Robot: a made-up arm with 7 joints.
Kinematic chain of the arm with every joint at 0, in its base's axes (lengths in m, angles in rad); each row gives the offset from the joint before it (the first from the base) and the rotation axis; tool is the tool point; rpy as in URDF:
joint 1: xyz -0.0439 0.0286 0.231 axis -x
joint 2: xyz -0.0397 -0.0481 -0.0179 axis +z
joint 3: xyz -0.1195 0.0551 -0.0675 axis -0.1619 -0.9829 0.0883
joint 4: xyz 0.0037 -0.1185 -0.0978 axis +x
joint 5: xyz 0.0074 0.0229 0.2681 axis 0.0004 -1 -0.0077
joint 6: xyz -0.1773 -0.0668 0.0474 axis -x
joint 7: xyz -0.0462 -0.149 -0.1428 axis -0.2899 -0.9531 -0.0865
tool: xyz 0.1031 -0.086 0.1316 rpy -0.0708 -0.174 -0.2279
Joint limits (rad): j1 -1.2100..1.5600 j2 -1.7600..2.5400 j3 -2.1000..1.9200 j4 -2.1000..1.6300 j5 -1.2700..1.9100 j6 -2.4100..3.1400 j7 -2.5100..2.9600
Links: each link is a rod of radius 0.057 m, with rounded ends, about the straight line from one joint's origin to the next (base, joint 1, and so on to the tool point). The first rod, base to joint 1, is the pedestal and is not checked.
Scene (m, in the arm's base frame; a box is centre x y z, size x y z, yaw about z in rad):
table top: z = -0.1
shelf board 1: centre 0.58 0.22 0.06 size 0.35 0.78 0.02 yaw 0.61
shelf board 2: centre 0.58 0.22 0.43 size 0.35 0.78 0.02 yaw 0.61
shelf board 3: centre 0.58 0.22 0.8 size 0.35 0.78 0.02 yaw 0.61
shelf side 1: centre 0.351 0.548 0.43 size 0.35 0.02 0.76 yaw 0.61
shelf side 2: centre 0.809 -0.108 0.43 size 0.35 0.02 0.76 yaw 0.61
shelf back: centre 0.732 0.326 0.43 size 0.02 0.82 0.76 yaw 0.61
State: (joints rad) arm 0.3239 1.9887 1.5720 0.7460 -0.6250 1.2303 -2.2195
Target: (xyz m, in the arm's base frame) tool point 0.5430 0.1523 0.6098
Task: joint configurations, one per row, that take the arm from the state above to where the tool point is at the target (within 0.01 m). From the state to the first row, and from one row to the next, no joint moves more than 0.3 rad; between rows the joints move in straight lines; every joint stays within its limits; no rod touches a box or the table.
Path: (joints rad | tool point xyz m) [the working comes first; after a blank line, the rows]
Joints at the target: 0.6953 1.7175 1.9200 1.0896 -1.2230 1.8555 -2.2533
Straight joint move there: touches shelf board 2.

1: 0.3743 1.9119 1.6590 0.6310 -0.7862 1.0070 -1.9515 | 0.5655 0.0473 0.2595
2: 0.4248 1.8352 1.7460 0.5161 -0.9475 0.7837 -1.6836 | 0.5202 -0.0397 0.2878
3: 0.4752 1.7584 1.8330 0.4011 -1.1088 0.5604 -1.4156 | 0.4672 -0.1300 0.3081
4: 0.5256 1.6816 1.9200 0.2861 -1.2700 0.3371 -1.1477 | 0.4062 -0.2195 0.3253
5: 0.5071 1.6369 1.8760 0.4030 -1.2352 0.5920 -1.3581 | 0.4440 -0.1892 0.3740
6: 0.4885 1.5922 1.8319 0.5200 -1.2004 0.8470 -1.5686 | 0.4773 -0.1636 0.4278
7: 0.4699 1.5474 1.7879 0.6369 -1.1656 1.1019 -1.7790 | 0.5049 -0.1456 0.4843
8: 0.4513 1.5027 1.7439 0.7539 -1.1308 1.3569 -1.9894 | 0.5267 -0.1381 0.5397
9: 0.4328 1.4579 1.6999 0.8708 -1.0960 1.6118 -2.1999 | 0.5436 -0.1437 0.5890
10: 0.6953 1.7175 1.9200 1.0896 -1.2230 1.8555 -2.2533 | 0.5430 0.1523 0.6098

